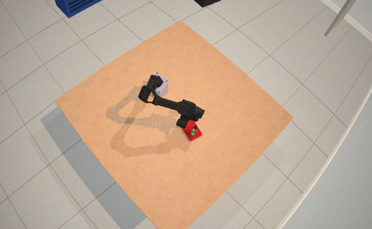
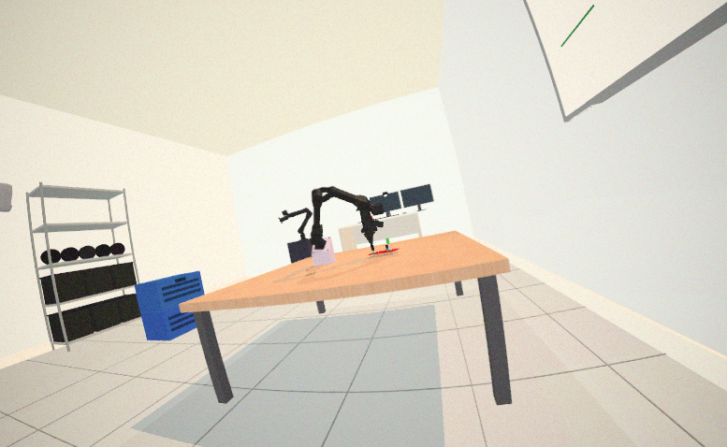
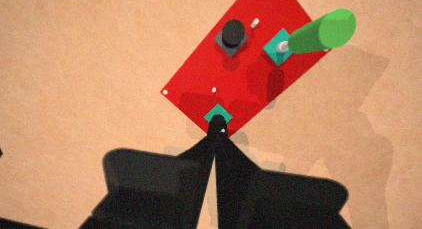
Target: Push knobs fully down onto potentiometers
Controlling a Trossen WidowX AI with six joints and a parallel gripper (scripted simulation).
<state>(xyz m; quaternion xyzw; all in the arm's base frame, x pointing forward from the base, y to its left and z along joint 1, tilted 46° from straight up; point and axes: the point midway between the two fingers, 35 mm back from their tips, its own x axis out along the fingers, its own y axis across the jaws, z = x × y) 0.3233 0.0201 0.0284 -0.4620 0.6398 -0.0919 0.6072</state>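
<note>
Right now my gripper tip is 90 mm short of the green knob. Also, from my gripper tip: potentiometer with knob (90 mm ahead, 10 mm below).
</note>
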